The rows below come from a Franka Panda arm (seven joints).
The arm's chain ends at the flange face. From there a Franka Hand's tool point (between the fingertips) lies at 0.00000 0.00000 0.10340 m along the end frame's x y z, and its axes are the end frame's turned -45 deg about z.
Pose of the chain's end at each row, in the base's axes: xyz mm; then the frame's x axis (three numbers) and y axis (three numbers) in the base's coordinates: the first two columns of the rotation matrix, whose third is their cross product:
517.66 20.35 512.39 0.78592 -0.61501 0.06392 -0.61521 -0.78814 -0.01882
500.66 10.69 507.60 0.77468 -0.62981 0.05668 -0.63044 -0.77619 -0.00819
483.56 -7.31 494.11 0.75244 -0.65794 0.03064 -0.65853 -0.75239 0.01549
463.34 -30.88 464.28 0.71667 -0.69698 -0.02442 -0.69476 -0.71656 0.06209
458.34 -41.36 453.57 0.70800 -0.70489 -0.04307 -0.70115 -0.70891 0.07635
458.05 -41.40 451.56 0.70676 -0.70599 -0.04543 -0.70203 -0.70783 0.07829
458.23 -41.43 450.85 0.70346 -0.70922 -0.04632 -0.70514 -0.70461 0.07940
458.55 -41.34 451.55 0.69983 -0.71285 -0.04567 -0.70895 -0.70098 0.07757
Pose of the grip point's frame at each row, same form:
524.07 17.81 409.22 0.99075 0.12242 0.05851 0.12071 -0.99218 0.03189
505.74 7.65 404.37 0.99357 0.10351 0.04587 0.10199 -0.99419 0.03429
484.89 -10.60 390.77 0.99771 0.06679 0.01071 0.06640 -0.99725 0.03262
457.06 -33.73 361.11 0.99803 0.01385 -0.06117 0.01549 -0.99952 0.02664
449.62 -43.83 350.57 0.99642 0.00284 -0.08444 0.00484 -0.99971 0.02353
449.01 -43.82 348.58 0.99616 0.00130 -0.08748 0.00334 -0.99972 0.02324
449.03 -43.83 347.89 0.99603 -0.00326 -0.08890 -0.00119 -0.99973 0.02339
449.52 -43.61 348.57 0.99616 -0.00839 -0.08714 -0.00645 -0.99973 0.02256

